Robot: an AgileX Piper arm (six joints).
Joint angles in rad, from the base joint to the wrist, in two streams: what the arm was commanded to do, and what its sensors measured. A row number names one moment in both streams.
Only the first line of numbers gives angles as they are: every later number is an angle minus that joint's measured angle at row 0.
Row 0, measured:
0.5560, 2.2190, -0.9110, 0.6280, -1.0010, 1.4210
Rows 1 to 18, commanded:
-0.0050, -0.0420, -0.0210, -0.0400, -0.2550, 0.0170
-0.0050, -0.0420, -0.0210, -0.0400, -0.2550, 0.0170
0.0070, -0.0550, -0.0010, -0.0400, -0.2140, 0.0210
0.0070, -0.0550, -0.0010, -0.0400, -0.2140, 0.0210
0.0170, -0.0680, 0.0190, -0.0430, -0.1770, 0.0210
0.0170, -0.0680, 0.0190, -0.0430, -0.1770, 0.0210
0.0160, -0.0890, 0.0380, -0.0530, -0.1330, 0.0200
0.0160, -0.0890, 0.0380, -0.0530, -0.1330, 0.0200
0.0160, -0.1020, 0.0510, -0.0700, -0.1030, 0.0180
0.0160, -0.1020, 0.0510, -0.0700, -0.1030, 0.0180
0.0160, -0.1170, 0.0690, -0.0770, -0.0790, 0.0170
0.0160, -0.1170, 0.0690, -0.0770, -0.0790, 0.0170
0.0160, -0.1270, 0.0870, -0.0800, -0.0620, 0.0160
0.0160, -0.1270, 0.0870, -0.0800, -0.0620, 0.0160
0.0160, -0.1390, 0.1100, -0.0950, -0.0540, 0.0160
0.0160, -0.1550, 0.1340, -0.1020, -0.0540, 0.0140
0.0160, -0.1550, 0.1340, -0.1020, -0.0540, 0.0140
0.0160, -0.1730, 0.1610, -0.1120, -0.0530, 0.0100
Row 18, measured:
0.0180, -0.1350, 0.1350, -0.0860, -0.0210, 0.0180
